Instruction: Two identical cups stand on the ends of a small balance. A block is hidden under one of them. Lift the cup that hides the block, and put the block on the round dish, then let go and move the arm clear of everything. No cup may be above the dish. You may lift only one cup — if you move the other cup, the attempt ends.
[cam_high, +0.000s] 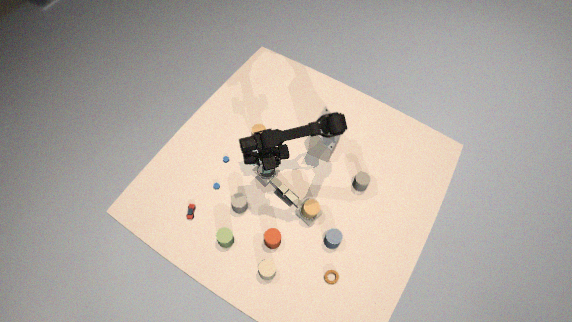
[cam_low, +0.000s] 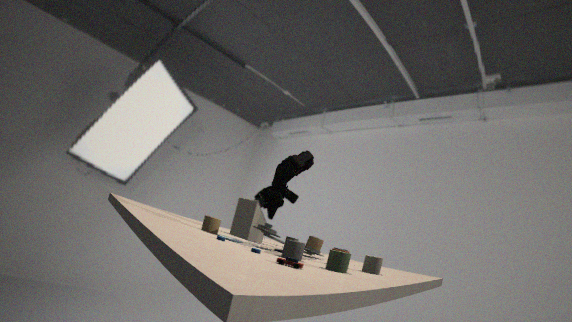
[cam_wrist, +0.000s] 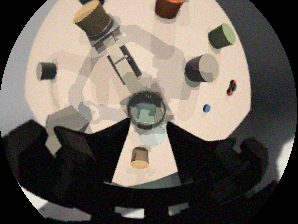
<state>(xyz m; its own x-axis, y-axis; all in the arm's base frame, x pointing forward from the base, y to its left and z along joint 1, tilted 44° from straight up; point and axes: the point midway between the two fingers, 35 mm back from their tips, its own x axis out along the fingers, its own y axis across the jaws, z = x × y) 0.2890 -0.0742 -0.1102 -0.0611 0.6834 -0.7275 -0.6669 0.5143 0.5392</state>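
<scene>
My gripper tip is now 12 cm above the pale blue round dish, 11 cm to the left of it and 7 cm past it. From my gripper tip the other things lie so: balance beam (12 cm to the left, 9 cm below, 3 cm ahead); balance (12 cm to the left, 10 cm below, 3 cm ahead); tan cup (18 cm behind, 17 cm to the right, 9 cm below).
</scene>
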